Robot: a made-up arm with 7 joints.
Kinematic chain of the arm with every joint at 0, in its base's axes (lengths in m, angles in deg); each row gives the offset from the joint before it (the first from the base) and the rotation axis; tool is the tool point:
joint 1: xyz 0 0 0 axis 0 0.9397 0.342
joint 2: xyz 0 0 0 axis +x
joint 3: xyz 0 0 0 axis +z
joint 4: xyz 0.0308 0 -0.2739 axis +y
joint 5: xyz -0.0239 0 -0.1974 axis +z
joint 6: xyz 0 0 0 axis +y
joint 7: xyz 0 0 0 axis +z
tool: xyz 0 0 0
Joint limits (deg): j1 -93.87..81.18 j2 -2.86..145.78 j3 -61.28..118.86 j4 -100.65..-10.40 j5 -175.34..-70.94 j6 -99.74..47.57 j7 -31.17..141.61
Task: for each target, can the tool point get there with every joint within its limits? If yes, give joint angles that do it. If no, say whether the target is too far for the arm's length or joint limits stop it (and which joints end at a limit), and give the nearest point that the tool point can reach.
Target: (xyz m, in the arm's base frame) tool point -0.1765 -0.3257 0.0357
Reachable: no: joint limits stop it (at a limit: joint 1, joint 2, joint 3, joint 4) | nearest point -0.1435 -0.2236 -0.2237 | short by 0.281 m
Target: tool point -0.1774 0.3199 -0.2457
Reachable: yes | joints 51.92 38.52 30.76 -57.46 -132.30 7.69 125.38
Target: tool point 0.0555 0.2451 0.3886
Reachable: yes | joints 10.41 131.08 88.44 -39.18 -105.93 -65.91 107.47
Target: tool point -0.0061 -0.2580 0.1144
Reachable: no: joint limits stop it (at a limit: joint 1, joint 2, joint 4) | nearest point 0.1677 -0.2925 0.0835 | short by 0.180 m
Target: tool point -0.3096 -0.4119 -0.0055
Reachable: no: too far | nearest point -0.3374 -0.2277 -0.2140 | short by 0.280 m
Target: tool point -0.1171 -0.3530 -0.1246
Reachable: no: joint limits stop it (at a limit: joint 1, joint 2, joint 3, joint 4) | nearest point -0.1435 -0.2236 -0.2237 | short by 0.165 m
